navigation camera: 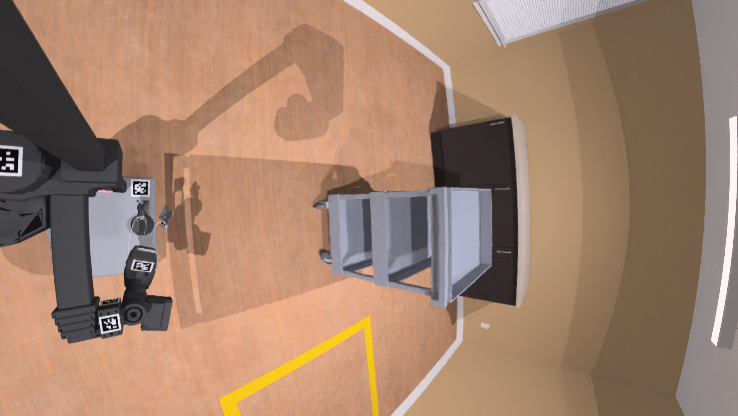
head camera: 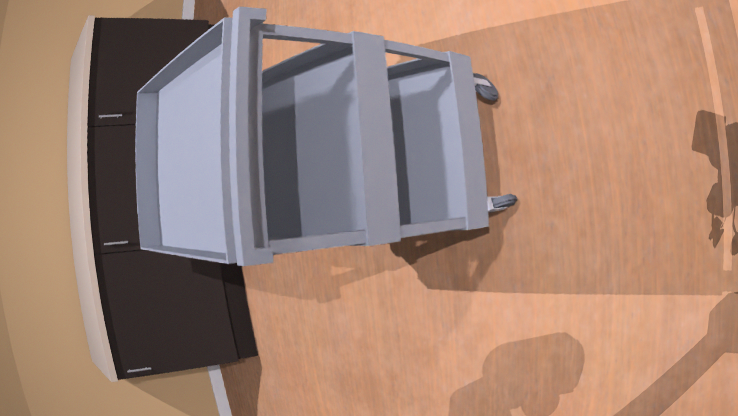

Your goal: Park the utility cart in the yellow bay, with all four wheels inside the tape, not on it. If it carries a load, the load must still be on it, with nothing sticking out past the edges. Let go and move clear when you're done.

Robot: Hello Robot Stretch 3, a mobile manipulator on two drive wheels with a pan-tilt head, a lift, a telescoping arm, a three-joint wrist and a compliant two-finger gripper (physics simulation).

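Places are measured from the robot's base along level axes (x ahead, y left, z up), in millimetres.
Where they show: gripper, fingertip midpoint: (navigation camera: 156, 203); robot's base at its link origin: (navigation camera: 141, 222).
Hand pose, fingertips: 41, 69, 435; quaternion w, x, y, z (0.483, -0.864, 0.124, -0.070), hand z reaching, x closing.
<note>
Things, the pixels of their top centre, and the offset from my fingertips, as dx, dy, dz. "*": a spot on its surface instead.
- grey utility cart at a spot on its surface: (head camera: 376, 144) (navigation camera: 379, 234) * +858, -147, +67
- yellow bay's tape at a spot on its surface: (navigation camera: 297, 361) * +666, -965, -434
The grey utility cart (head camera: 376, 144) (navigation camera: 380, 237) stands upright in front of dark cabinets, with its open side facing me. Its top tray (head camera: 191, 165) (navigation camera: 467, 232) shows no load, and no load shows on the visible parts of its lower shelves. Two of its casters show; the others are hidden. In the navigation view the yellow bay's tape (navigation camera: 297, 361) runs below the cart, partly cut off by the frame's edge; the cart stands outside it. The bay does not show in the head view. My gripper (navigation camera: 153, 219) is open and empty near my base, well apart from the cart.
The dark cabinets (head camera: 170, 310) (navigation camera: 475, 155) with a pale top stand against the wall behind the cart. My grey base (navigation camera: 107, 232) and folded arm (navigation camera: 72, 248) are at the left of the navigation view. Shadows of the arm and gripper fall on the wooden floor.
</note>
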